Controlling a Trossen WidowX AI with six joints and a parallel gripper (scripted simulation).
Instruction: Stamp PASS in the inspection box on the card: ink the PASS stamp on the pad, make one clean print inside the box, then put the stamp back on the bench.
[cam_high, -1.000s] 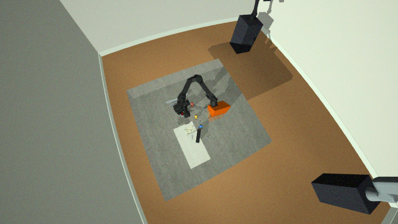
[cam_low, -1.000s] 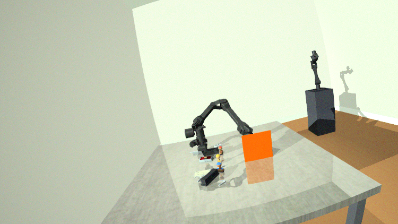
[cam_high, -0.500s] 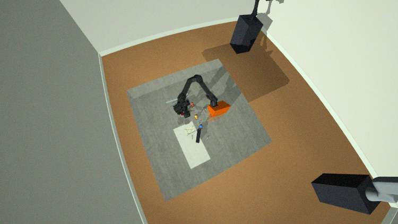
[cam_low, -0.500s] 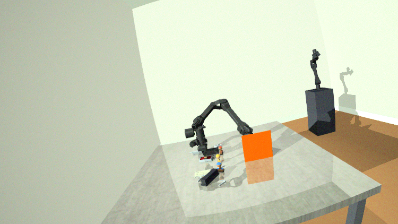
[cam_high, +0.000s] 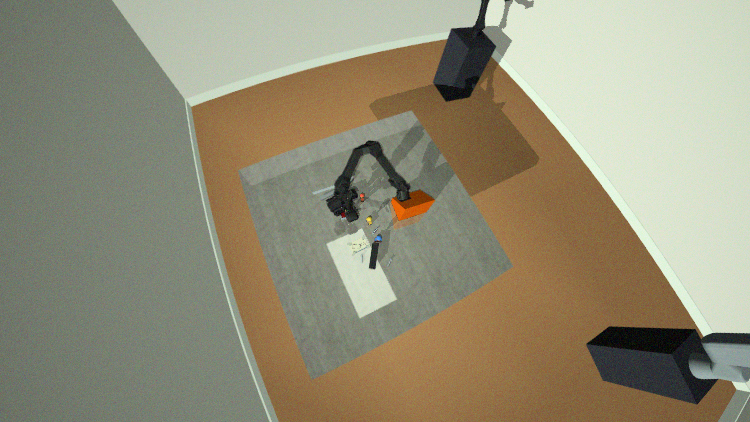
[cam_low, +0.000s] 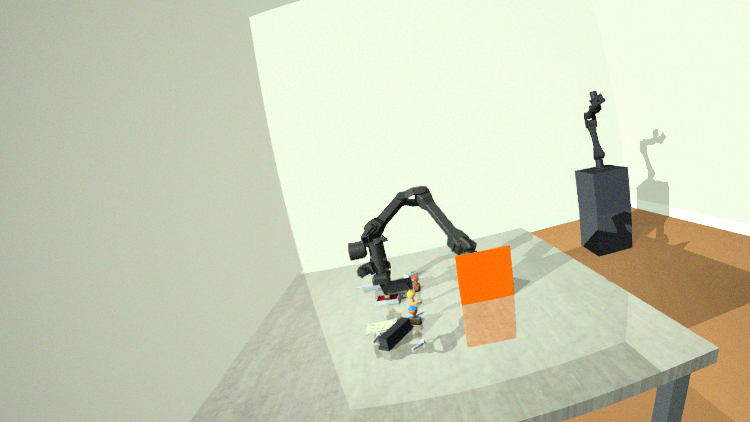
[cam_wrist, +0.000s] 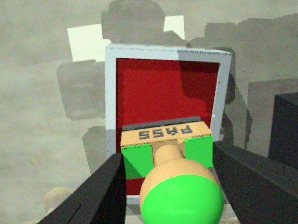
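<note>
Right now my gripper tip is 30 mm above the red ink pad. Round my gripper tip: yellow stamp 100 mm behind, 90 mm to the left, 20 mm below; then green-knobbed stamp right at my gripper tip; then red stamp 110 mm behind, 60 mm to the right, 20 mm below.
</note>
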